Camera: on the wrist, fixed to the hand. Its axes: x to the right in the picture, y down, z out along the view.
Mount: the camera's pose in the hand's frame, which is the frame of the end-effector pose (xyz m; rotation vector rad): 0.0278 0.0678 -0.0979 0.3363 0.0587 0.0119
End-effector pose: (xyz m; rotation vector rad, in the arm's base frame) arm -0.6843 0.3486 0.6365 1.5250 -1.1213 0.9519
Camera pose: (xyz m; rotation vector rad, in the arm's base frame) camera -0.7461 0.4323 0.7008 1.7455 -0.9631 1.2324
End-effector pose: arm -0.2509 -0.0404 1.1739 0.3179 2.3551 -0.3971
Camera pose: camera -0.3083 0.0615 1.2098 0.5059 2.3375 -0.7903
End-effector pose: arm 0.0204 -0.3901 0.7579 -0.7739 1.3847 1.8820
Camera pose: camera -0.0431 -0.4943 0.7490 -0.6557 1.6890 1.5862
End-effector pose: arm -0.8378 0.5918 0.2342 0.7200 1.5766 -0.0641
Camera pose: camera -0.8906 0.7010 0.2497 1.0002 1.6359 -0.3074
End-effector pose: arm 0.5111 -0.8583 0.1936 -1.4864 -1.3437 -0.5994
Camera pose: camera 0.6062 -0.9254 0.2311 -1.1941 -1.3160 -0.3833
